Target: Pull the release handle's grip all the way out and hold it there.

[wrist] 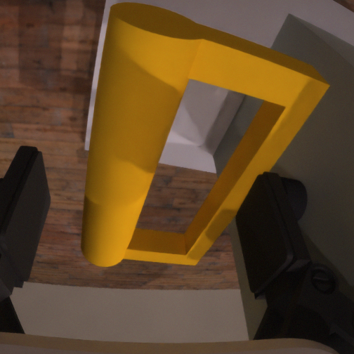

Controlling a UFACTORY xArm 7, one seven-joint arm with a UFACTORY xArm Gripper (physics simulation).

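The yellow release handle (220, 60) fills the middle of the wrist view. Its thick round grip (132, 115) runs from the upper left down to the lower left, and a rectangular frame joins it on the right. My gripper (149, 184) is open, one finger at each side of the view. The lower part of the handle shows between the two fingers, with nothing clamped. A wide gap lies between the left finger and the grip. The right finger shows close beside the frame's rear bar; whether they touch cannot be told. The handle's shaft is hidden.
A grey-green housing panel (322, 170) stands behind the handle on the right, with a dark round collar (296, 197) partly hidden by the right finger. A white base plate (187, 161) lies beyond the handle. Wooden floor (45, 90) and a pale wall (125, 310) show behind.
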